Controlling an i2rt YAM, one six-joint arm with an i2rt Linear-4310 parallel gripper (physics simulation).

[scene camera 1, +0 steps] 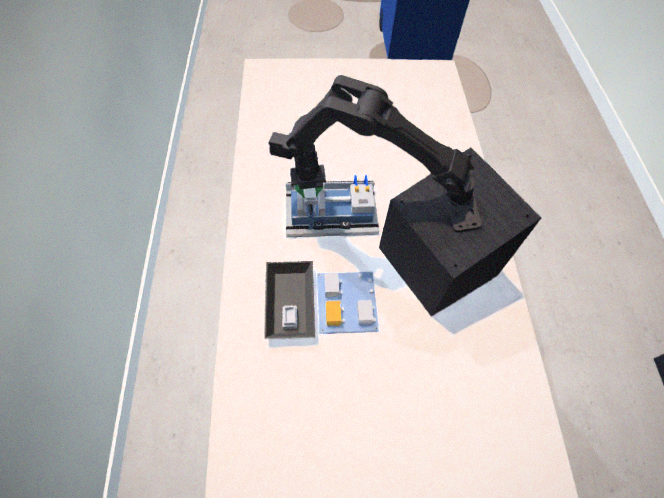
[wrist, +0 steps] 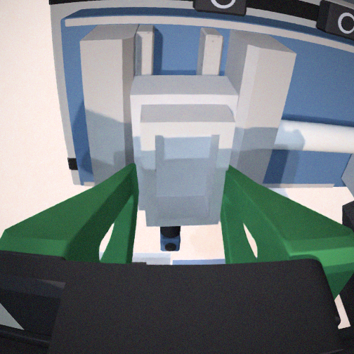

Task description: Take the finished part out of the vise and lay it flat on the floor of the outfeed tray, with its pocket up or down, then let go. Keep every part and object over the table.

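Frame: origin at the arm's base, x ahead, y left, z up, level; metres.
Seen in the pictures: gripper, fingertip midpoint: [scene camera 1: 310, 196]; arm's base, link origin: [scene camera 1: 459, 196].
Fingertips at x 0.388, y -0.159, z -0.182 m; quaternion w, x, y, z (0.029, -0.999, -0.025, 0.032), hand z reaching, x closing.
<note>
Offsets run from my fingertips to a thing's top centre.
The finished part {0.016 m up, 0.001 m back, 0.009 m right} [scene camera 1: 310, 194] [wrist: 182, 150] is a light grey block with a rectangular pocket facing the wrist camera. My gripper [scene camera 1: 309, 191] [wrist: 178, 174] is shut on it, with one green finger on each side. The part is between the two grey jaws of the blue-bedded vise {0.006 m down, 0.070 m back, 0.011 m right} [scene camera 1: 335, 207] [wrist: 107, 90]; whether it touches them cannot be told. The dark outfeed tray [scene camera 1: 270, 300] stands in front of the vise in the scene view. Another light grey part {0.058 m down, 0.075 m ahead, 0.365 m left} [scene camera 1: 289, 317] with its pocket up lies inside it, near its front end.
A blue plate {0.097 m down, 0.093 m back, 0.316 m left} [scene camera 1: 351, 289] right of the tray bears two light grey blocks {0.061 m down, 0.050 m back, 0.271 m left} [scene camera 1: 332, 284] {0.061 m down, 0.139 m back, 0.363 m left} [scene camera 1: 365, 311] and an orange block {0.061 m down, 0.048 m back, 0.360 m left} [scene camera 1: 333, 313]. A white block {0.009 m down, 0.164 m back, 0.020 m left} [scene camera 1: 362, 199] with blue and yellow fittings is at the vise's right end. The arm stands on a large black box [scene camera 1: 455, 251] at right.
</note>
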